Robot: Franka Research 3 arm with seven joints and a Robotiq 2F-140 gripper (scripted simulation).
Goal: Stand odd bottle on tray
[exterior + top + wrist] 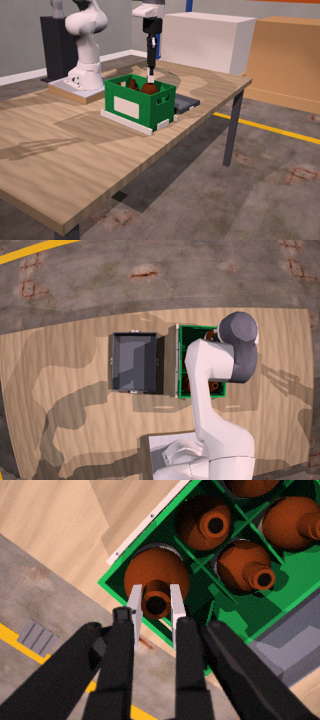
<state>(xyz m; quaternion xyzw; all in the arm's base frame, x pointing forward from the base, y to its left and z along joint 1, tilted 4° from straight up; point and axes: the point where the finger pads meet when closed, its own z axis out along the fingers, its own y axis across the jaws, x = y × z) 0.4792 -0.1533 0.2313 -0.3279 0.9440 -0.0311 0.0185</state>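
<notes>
My gripper is now 90 mm above the brown bottle. From my hand the other things lie so: dark grey tray (330 mm to the left, 240 mm below, 60 mm behind); then green crate (170 mm below, 90 mm behind, 50 mm to the left).
</notes>
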